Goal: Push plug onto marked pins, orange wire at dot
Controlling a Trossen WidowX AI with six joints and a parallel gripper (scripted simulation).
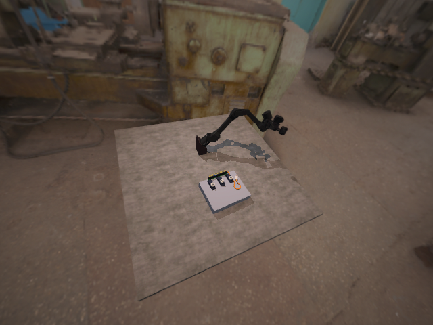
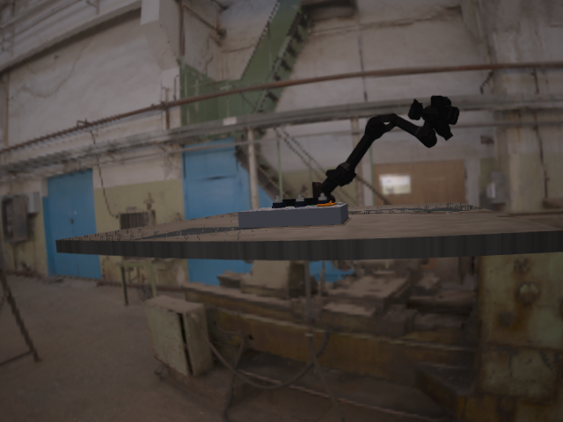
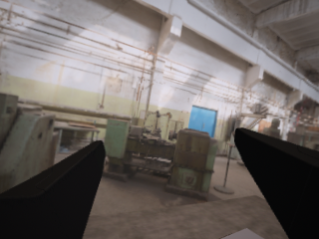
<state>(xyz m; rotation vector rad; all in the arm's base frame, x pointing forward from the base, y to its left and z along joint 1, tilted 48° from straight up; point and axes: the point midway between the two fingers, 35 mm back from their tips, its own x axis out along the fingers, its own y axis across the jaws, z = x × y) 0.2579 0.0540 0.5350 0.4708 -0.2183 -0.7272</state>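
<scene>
Now: gripper tip 46 cm to the left of the blue band, 31 cm above it and 2 cm past it. From my gripper tip the other things lie so: grey holder 45 cm to the right, 36 cm below, 14 cm ahead; then dark servo 44 cm to the right, 33 cm below, 3 cm ahead.
</scene>
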